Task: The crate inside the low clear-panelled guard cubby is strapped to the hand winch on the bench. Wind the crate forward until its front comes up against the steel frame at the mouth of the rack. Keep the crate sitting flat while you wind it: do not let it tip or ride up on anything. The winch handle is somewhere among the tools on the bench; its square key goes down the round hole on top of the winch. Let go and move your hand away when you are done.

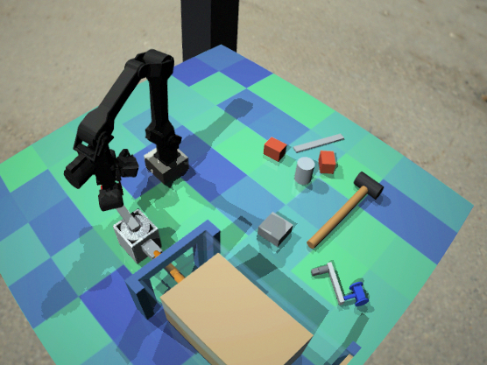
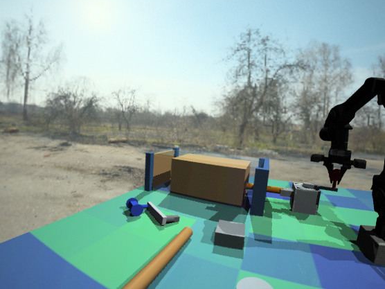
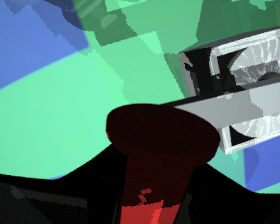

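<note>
Now: the red-knobbed crank 4 cm ahead of my gripper tip, 1 cm to the right of it and 1 cm below it. The rest, counted from my gripper tip: grey winch (8 cm below, 8 cm ahead, 2 cm to the right); then red knob (2 cm above); then blue frame (26 cm ahead, 3 cm to the right, 1 cm below).
</note>
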